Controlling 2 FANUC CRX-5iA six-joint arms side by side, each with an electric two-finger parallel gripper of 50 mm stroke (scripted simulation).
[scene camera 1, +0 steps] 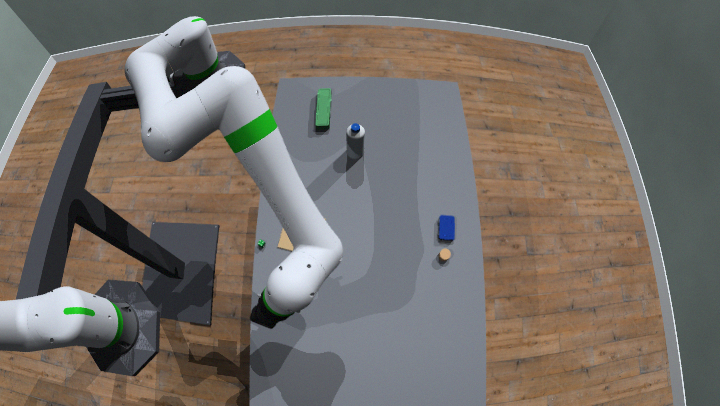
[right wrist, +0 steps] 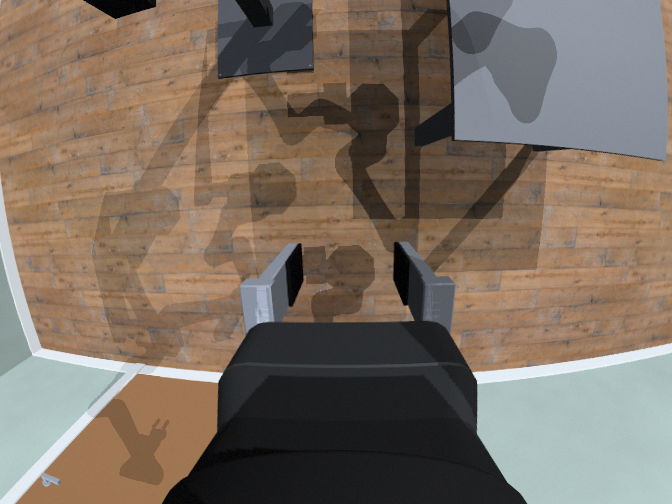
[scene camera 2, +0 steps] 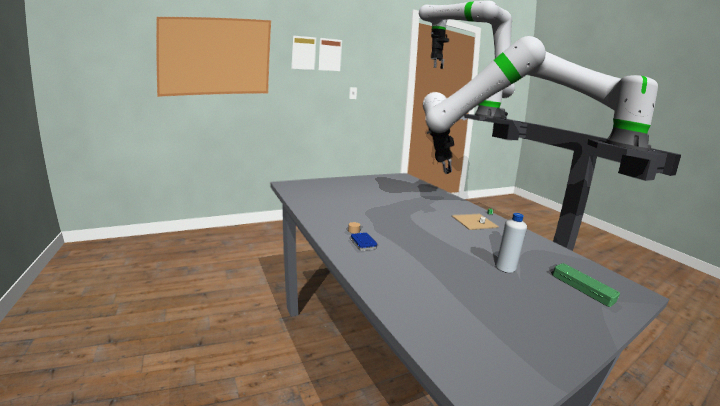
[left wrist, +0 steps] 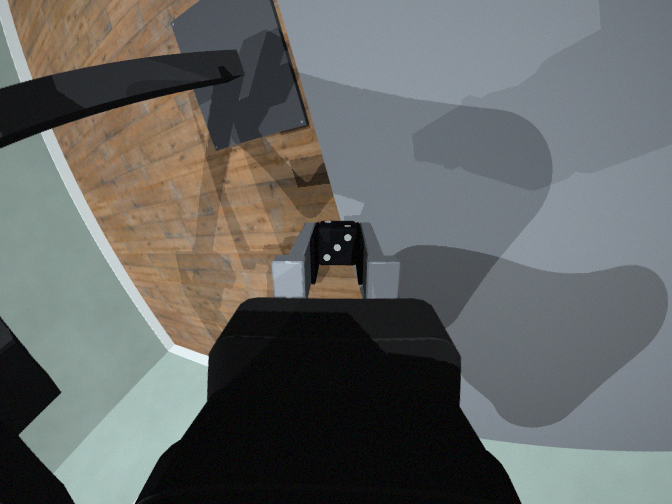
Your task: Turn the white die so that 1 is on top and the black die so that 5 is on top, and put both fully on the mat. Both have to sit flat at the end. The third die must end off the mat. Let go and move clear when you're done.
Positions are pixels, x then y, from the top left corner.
Scene:
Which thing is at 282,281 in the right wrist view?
The right gripper.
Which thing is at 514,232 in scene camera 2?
A white bottle.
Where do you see a green box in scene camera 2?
606,295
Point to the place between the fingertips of the left gripper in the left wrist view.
At 337,241

